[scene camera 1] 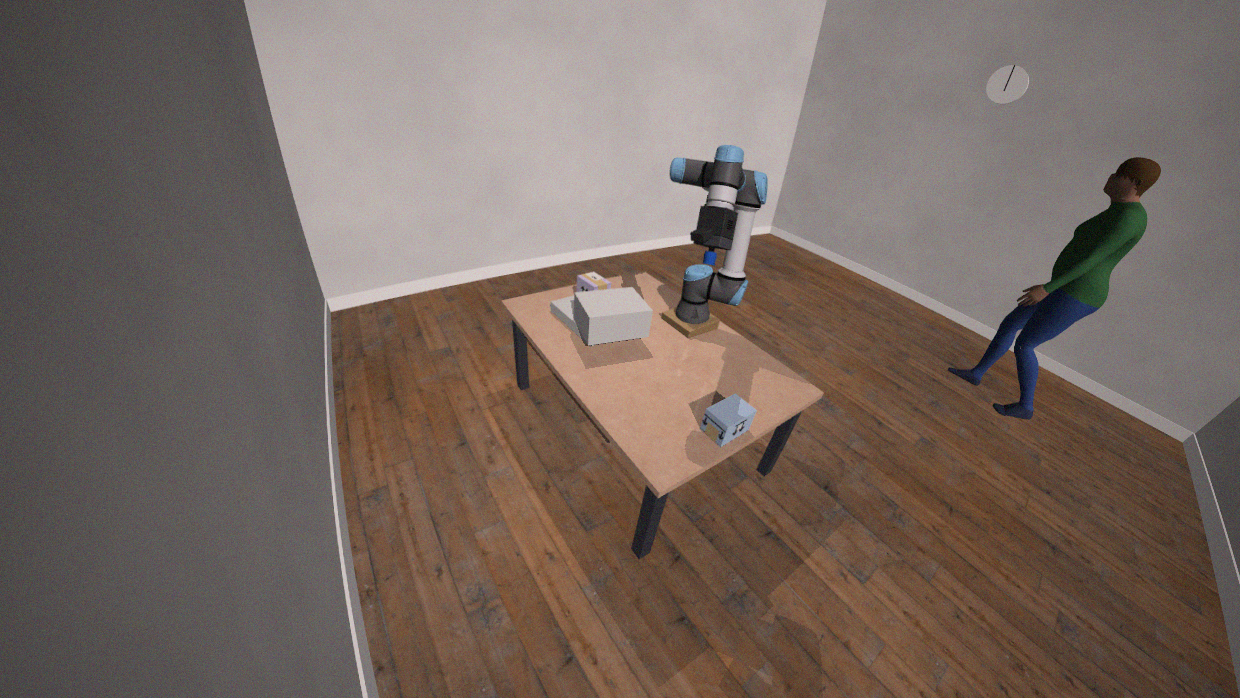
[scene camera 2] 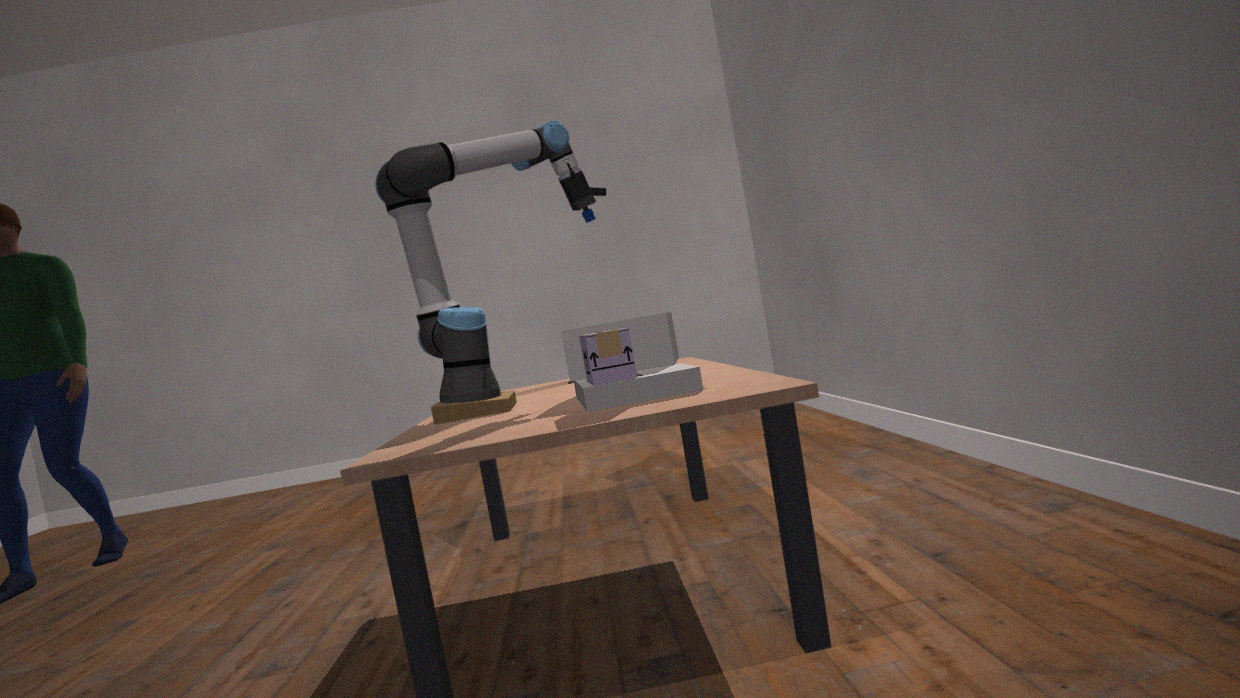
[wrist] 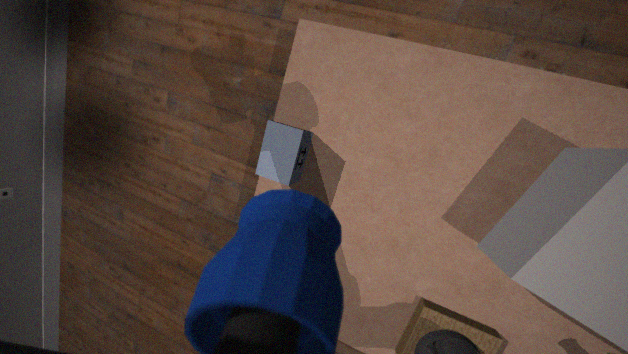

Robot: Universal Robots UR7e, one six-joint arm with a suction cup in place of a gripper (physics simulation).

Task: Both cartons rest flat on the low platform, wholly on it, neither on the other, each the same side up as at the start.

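Seen in the pictures: hand, tool point: (scene camera 1: 708, 264) (scene camera 2: 590, 220) (wrist: 289, 233); arm's base, link origin: (scene camera 1: 692, 314) (scene camera 2: 470, 398).
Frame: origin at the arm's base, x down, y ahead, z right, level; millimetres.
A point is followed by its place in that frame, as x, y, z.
Note:
A pale blue carton (scene camera 1: 728, 419) @[-49, 468, -525] (wrist: 281, 152) @[-48, 426, -497] sits flat on the table near its front end; its side arrows seem to point down. It does not show in scene camera 2. A lavender carton (scene camera 1: 593, 281) @[-110, 322, 315] (scene camera 2: 610, 356) @[-60, 300, 399] with a tan patch stands on the low grey platform (scene camera 1: 564, 310) @[-8, 466, 322] (scene camera 2: 646, 390) @[20, 358, 412], toward one end, its arrows pointing up. In scene camera 1 a grey block partly hides both. My blue suction cup (scene camera 1: 709, 259) (scene camera 2: 589, 215) (wrist: 292, 205) is open, with nothing on it. It hangs tilted, high above the table and apart from both cartons.
A tall grey block (scene camera 1: 617, 322) @[-93, 439, 20] (scene camera 2: 655, 342) @[-65, 440, 234] (wrist: 585, 240) @[-128, 398, 44] stands on the table (scene camera 1: 676, 390) @[40, 409, -280] (scene camera 2: 746, 386) @[40, 535, 496] (wrist: 400, 110) @[40, 574, -247] beside the platform. The arm's wooden base (scene camera 1: 709, 326) @[12, -6, -97] (scene camera 2: 446, 411) @[14, -58, 83] (wrist: 465, 320) @[23, 101, 21] is at one long side. A person (scene camera 1: 1095, 260) (scene camera 2: 39, 303) stands off the table.

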